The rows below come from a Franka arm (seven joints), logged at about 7 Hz.
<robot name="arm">
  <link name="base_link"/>
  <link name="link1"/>
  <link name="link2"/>
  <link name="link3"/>
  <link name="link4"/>
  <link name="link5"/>
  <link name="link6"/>
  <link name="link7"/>
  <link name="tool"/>
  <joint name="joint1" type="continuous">
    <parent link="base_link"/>
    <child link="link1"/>
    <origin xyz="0 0 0.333" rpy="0 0 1.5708"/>
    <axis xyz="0 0 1"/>
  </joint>
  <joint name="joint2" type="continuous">
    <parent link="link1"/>
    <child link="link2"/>
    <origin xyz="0 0 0" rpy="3.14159 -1.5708 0"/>
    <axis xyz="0 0 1"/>
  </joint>
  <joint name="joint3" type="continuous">
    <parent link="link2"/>
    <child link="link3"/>
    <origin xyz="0.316 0 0" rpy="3.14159 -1.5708 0"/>
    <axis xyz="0 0 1"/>
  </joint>
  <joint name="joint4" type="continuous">
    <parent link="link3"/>
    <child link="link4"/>
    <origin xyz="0 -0.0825 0" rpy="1.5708 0 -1.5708"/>
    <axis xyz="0 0 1"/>
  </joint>
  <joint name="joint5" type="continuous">
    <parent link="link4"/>
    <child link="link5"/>
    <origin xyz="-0.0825 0.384 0" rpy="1.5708 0 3.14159"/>
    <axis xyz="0 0 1"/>
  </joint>
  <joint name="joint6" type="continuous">
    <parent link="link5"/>
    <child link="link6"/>
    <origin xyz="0 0 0" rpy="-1.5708 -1.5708 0"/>
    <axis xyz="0 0 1"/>
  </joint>
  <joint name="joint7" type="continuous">
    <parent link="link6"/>
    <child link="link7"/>
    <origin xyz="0 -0.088 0" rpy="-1.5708 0 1.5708"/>
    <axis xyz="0 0 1"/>
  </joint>
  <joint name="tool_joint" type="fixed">
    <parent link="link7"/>
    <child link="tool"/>
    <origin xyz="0 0 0.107" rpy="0 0 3.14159"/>
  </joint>
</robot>
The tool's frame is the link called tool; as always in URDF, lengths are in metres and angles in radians. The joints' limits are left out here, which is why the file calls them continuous.
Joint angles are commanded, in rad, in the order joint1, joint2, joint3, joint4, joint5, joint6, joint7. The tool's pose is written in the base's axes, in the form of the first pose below.
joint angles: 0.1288, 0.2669, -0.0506, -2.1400, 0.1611, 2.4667, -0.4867
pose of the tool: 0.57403 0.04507 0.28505 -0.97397 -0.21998 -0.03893 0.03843
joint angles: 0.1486, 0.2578, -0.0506, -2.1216, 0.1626, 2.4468, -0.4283
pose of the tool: 0.57735 0.05740 0.29610 -0.97769 -0.20173 -0.04146 0.04143
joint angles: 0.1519, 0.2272, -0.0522, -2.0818, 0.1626, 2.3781, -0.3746
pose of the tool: 0.58324 0.06072 0.32449 -0.98168 -0.17985 -0.04172 0.04705
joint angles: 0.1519, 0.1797, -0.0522, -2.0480, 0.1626, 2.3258, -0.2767
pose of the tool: 0.58701 0.06236 0.36243 -0.98794 -0.13519 -0.05407 0.05261
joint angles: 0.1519, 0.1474, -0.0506, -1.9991, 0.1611, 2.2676, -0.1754
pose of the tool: 0.59193 0.06511 0.39837 -0.99219 -0.09039 -0.06279 0.05876
